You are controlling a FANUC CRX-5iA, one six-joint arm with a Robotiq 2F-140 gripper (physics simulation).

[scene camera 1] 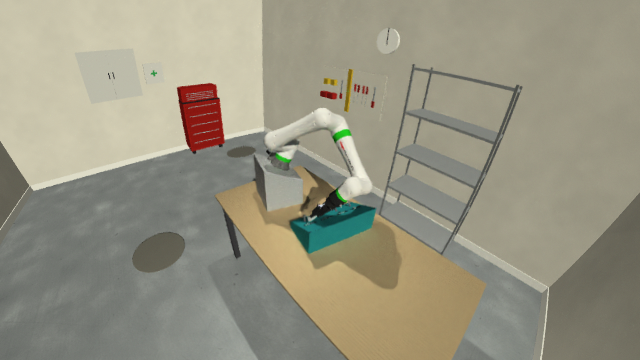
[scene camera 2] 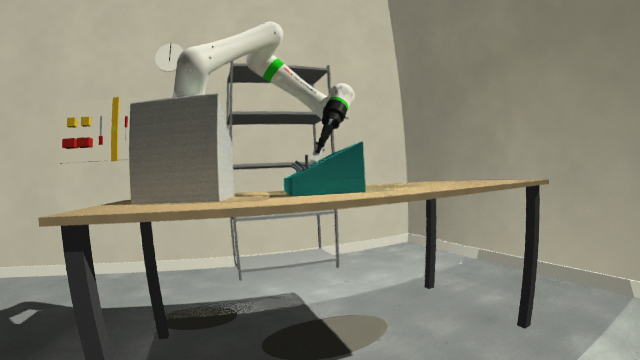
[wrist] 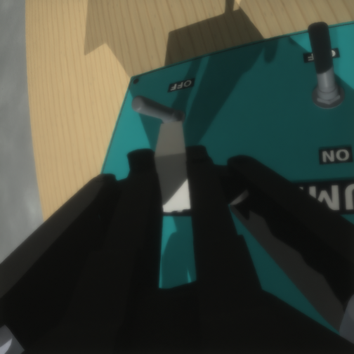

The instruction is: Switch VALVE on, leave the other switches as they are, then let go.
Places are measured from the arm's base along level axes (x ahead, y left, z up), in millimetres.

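Where they show: gripper, fingertip midpoint: [scene camera 1: 308, 219] [scene camera 2: 313, 161]; arm's base, link origin: [scene camera 1: 279, 165] [scene camera 2: 181, 129].
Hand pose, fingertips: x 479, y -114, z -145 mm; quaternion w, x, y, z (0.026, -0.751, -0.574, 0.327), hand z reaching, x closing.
Things, the pixels of their centre, and the offset from my fingertips. Level surfaces: height alone.
- teal sloped switch panel, body centre: [scene camera 2: 319, 176] [scene camera 1: 333, 222] 54 mm down, 84 mm ahead, 151 mm left
- lever, body centre: [scene camera 2: 306, 161] 1 mm up, 29 mm back, 8 mm right
- wooden table, surface height: 117 mm down
The teal sloped switch panel [scene camera 1: 342, 233] [scene camera 2: 336, 175] [wrist: 260, 125] stands on the table. In the wrist view, a grey lever [wrist: 154, 109] at the panel's left edge sits below an OFF label [wrist: 181, 85] and points left. In scene camera 2 a lever [scene camera 2: 306, 161] stands more upright than the ones beside it. My gripper [scene camera 1: 310, 218] [scene camera 2: 316, 157] [wrist: 173, 142] is shut and empty, its tips low over the panel at the grey lever's base. Contact is unclear. The gripper hides this switch's name and ON label. VALVE does not show readably.
A second lever [wrist: 321, 50] at the right of the wrist view leans toward its OFF label, above an ON label [wrist: 335, 155] and a partly hidden name plate. The grey robot pedestal [scene camera 1: 283, 189] [scene camera 2: 175, 150] stands on the wooden table [scene camera 1: 400, 310] [scene camera 2: 450, 188] near the panel.
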